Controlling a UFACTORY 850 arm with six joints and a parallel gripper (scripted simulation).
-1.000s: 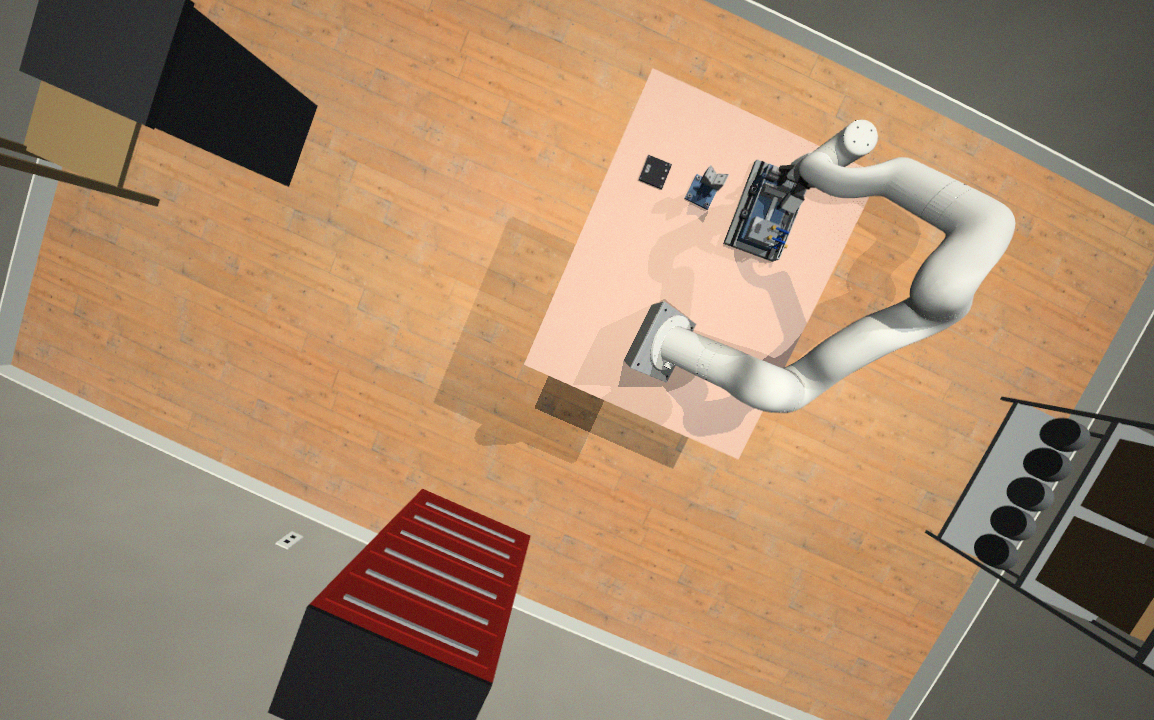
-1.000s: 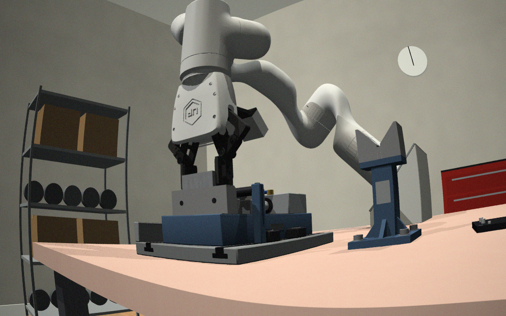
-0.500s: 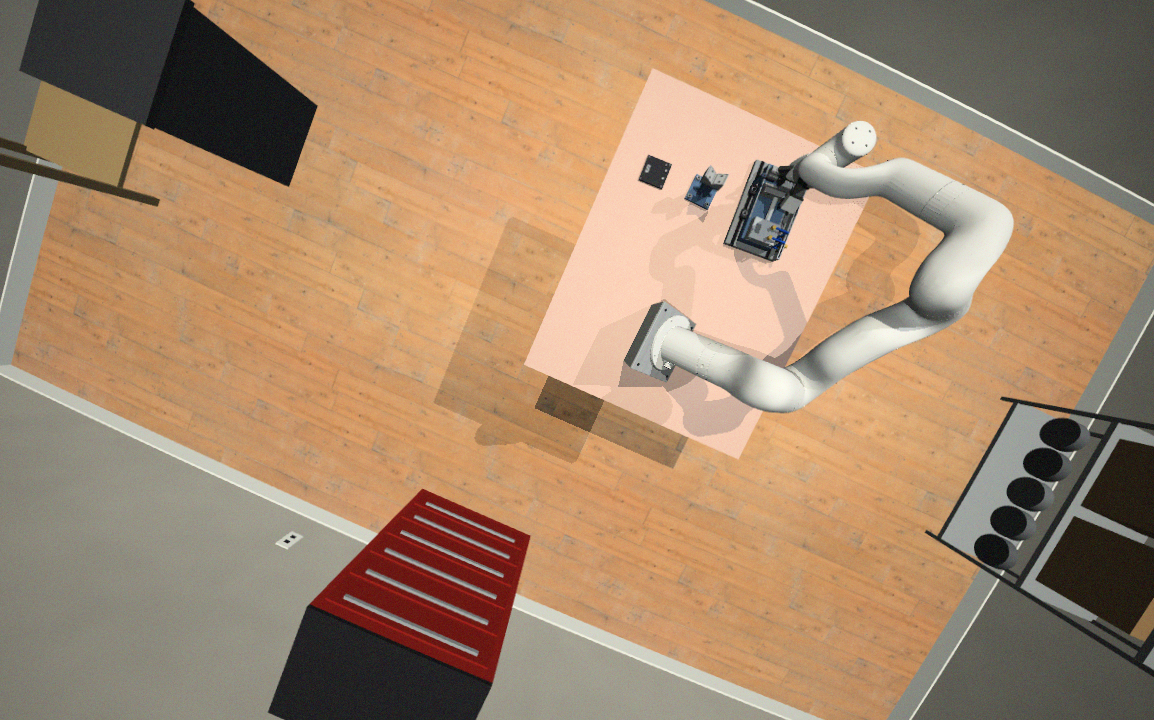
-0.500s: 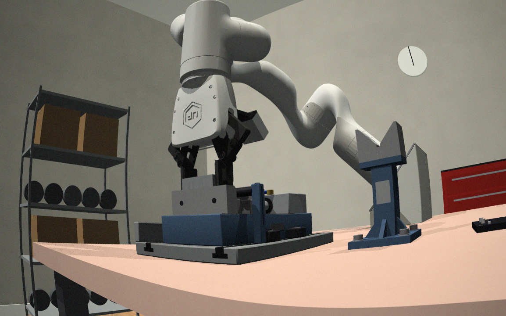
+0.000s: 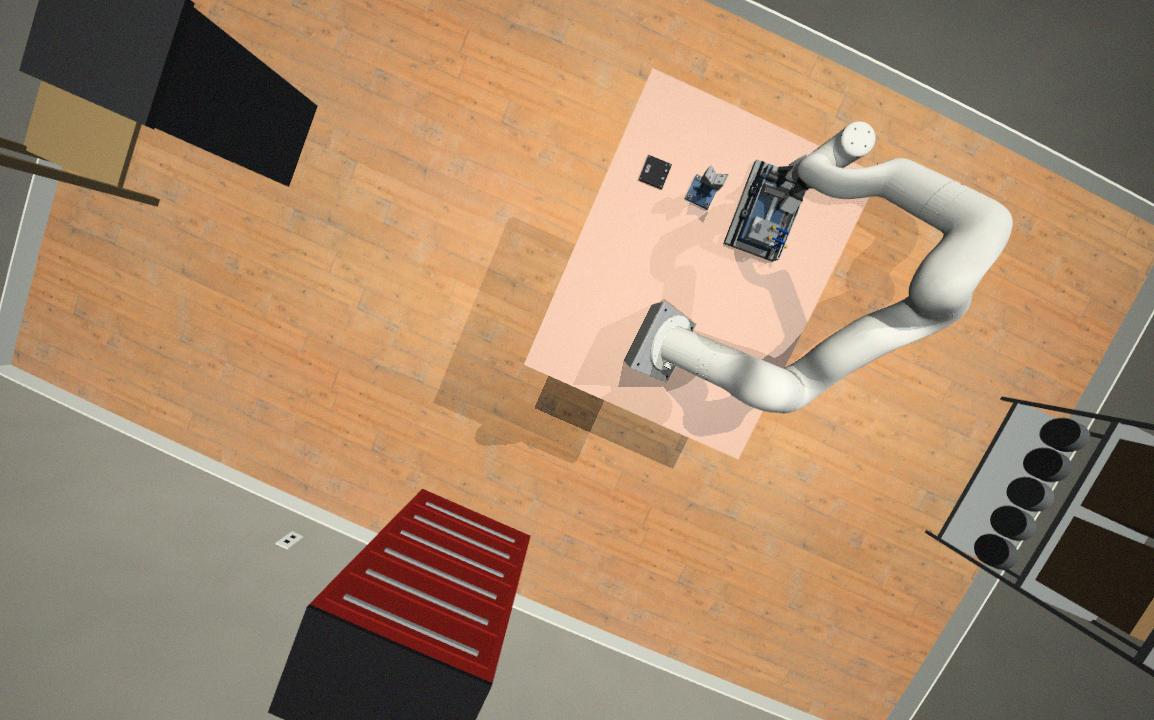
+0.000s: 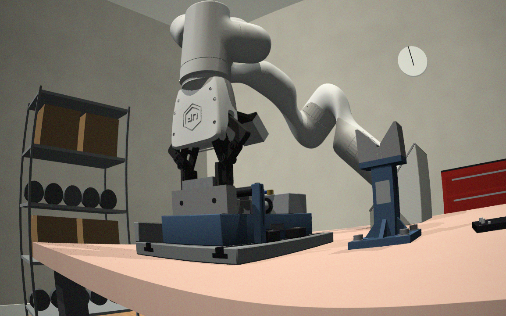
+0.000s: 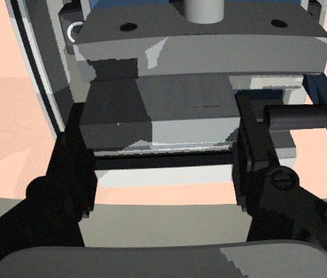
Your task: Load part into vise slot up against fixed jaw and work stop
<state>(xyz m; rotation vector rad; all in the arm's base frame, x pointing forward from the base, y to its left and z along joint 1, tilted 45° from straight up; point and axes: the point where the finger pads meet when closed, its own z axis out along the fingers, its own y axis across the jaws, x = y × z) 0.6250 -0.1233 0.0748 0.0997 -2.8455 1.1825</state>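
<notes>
The part is right at my hand. From my hand the other things lie so: cylinder rod 9 cm behind, 1 cm to the left, 3 cm below; moving jaw 4 cm behind, 2 cm to the left, 3 cm below; work stop rod 7 cm to the left, 2 cm below.
</notes>
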